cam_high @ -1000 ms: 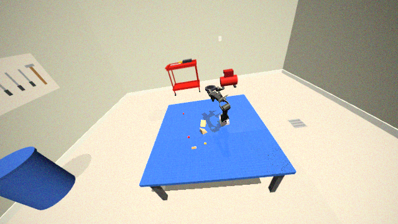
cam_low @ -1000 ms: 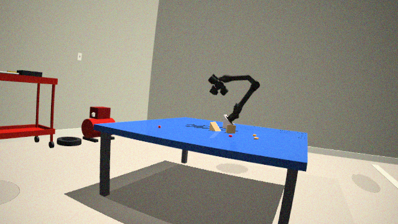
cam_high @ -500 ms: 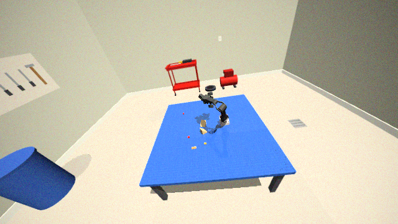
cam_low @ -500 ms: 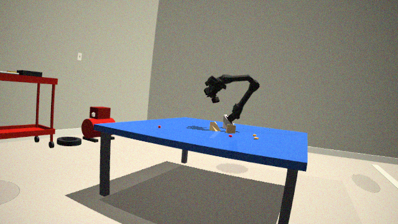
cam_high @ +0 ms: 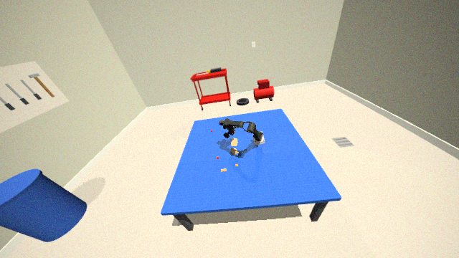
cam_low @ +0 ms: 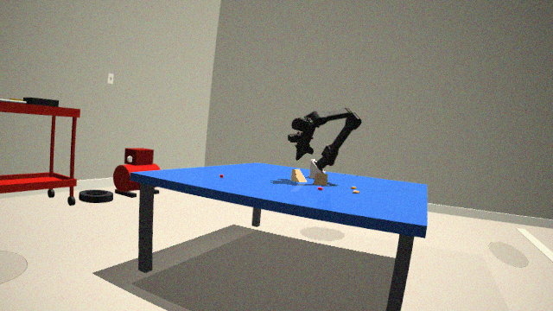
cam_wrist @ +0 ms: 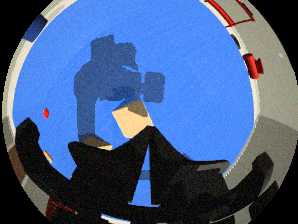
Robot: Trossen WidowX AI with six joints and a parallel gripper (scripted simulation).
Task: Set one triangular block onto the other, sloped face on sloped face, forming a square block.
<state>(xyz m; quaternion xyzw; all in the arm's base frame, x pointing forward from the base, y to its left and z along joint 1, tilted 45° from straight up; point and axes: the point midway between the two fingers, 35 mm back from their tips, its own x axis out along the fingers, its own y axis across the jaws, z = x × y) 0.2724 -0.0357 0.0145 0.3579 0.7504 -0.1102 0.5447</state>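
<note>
My gripper tip is 150 mm to the right of the triangular block and 100 mm above it. Round my gripper tip: tan piece 90 mm ahead, 360 mm to the left, 110 mm below; orange bit 30 mm behind, 320 mm to the left, 110 mm below.
</note>
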